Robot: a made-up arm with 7 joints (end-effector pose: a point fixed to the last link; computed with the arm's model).
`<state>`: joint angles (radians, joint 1 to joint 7).
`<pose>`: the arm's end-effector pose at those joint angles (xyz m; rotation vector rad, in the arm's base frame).
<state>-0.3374 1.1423 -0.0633 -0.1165 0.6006 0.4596 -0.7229</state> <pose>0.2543 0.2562 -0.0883 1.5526 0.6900 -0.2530</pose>
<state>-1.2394 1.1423 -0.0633 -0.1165 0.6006 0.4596 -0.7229</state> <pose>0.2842 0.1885 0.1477 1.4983 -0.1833 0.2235</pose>
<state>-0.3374 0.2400 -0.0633 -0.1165 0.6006 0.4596 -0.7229</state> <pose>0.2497 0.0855 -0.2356 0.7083 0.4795 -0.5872</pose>
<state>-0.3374 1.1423 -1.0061 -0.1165 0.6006 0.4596 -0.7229</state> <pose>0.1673 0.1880 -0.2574 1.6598 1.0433 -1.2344</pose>
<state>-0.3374 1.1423 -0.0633 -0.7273 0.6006 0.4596 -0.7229</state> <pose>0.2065 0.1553 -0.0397 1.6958 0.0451 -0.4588</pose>
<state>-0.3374 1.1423 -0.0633 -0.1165 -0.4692 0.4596 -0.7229</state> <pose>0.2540 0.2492 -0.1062 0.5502 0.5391 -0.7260</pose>
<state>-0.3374 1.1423 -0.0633 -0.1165 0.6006 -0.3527 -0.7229</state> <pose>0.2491 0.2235 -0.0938 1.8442 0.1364 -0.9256</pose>
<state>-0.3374 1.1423 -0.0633 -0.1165 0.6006 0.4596 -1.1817</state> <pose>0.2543 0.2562 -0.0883 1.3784 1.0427 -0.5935</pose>
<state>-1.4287 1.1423 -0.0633 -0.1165 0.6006 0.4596 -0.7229</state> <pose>0.2622 0.1768 0.1952 1.4585 -0.3643 0.3200</pose>
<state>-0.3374 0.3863 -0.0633 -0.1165 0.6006 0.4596 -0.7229</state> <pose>0.2520 0.1211 -0.2232 0.8468 0.5169 -0.5407</pose>
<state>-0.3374 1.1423 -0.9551 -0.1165 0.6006 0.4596 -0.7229</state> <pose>0.1760 0.1901 -0.2506 1.6607 1.0261 -1.1791</pose>
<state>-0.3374 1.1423 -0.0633 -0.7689 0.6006 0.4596 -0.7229</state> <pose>0.2009 0.1497 -0.0369 1.7015 0.0000 -0.4719</pose>
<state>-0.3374 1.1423 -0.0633 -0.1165 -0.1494 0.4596 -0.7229</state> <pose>0.2546 0.2532 -0.1017 0.8553 0.5947 -0.6030</pose>
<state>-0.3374 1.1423 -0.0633 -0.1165 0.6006 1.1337 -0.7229</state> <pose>0.2389 0.2795 -0.0863 1.1860 1.0583 0.2929</pose>
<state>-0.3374 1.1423 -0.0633 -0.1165 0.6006 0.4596 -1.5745</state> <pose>0.2543 0.2562 -0.0883 1.1784 1.3253 -0.8795</pose>
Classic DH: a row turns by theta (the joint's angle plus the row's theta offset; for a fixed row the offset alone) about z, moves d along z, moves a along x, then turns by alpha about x. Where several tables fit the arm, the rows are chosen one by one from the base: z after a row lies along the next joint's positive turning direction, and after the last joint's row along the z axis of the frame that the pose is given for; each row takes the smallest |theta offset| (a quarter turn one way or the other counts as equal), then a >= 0, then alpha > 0; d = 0 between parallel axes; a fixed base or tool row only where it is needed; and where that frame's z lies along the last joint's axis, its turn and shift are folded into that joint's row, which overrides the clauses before.
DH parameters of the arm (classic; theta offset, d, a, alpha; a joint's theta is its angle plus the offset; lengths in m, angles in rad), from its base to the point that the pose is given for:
base (fixed): -0.071 0 0 -1.3004
joint 1: -1.3111 0.0384 -0.014 -1.5708
joint 2: 1.2915 0 -0.0094 1.5708
joint 3: 1.5708 -0.2552 0.0197 -1.5708
joint 4: 1.5708 0.0021 0.0113 1.5708
joint 5: 0 0.1627 0 -1.5708
joint 6: -1.5708 0 0.0424 1.5708
joint 7: 0 0 0 0

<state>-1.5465 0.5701 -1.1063 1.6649 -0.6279 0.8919 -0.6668</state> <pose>0.4153 0.2008 -0.0916 0.2048 1.2911 0.0626</pose>
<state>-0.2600 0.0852 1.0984 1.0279 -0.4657 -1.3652 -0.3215</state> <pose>0.0554 0.2014 -0.3804 0.1403 -0.4312 1.1185</pose>
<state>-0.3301 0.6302 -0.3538 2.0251 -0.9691 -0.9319 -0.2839</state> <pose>0.0101 0.3366 -0.3197 0.5096 0.7100 0.6399</pose>
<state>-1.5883 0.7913 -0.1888 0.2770 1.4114 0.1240 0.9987</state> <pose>0.3573 0.1096 0.1734 1.4285 -1.8344 1.5122</pose>
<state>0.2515 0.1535 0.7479 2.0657 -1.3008 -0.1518 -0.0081</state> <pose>-0.2698 0.0557 -0.3496 -0.8708 1.4087 2.3621</pose>
